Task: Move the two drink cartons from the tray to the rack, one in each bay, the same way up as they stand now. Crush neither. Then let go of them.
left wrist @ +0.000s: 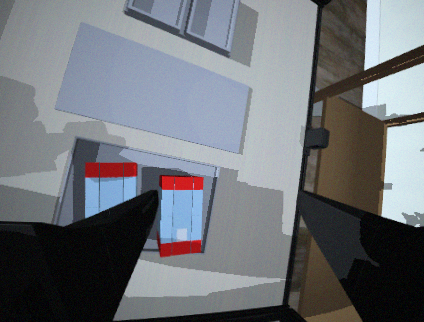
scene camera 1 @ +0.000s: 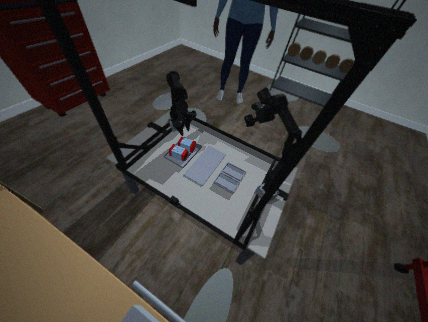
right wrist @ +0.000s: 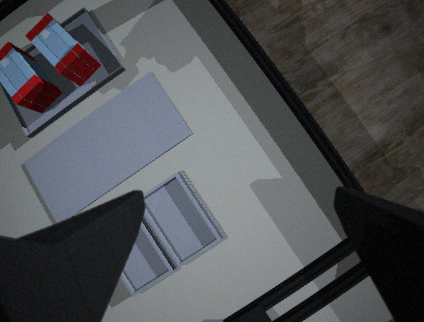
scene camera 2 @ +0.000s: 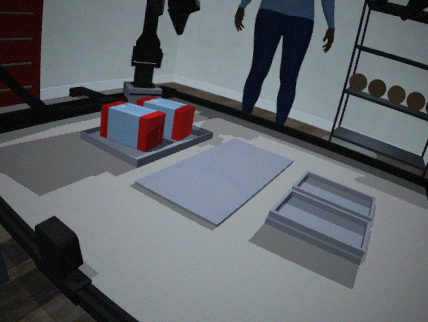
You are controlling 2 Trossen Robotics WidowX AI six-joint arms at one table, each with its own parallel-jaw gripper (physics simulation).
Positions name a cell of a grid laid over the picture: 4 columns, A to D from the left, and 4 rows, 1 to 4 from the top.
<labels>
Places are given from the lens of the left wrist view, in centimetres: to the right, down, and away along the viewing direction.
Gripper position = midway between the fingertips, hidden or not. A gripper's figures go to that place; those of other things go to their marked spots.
my left gripper (left wrist: C3): 1, 2, 12
flat grey mat (left wrist: B1): -18, -15, 31
</labels>
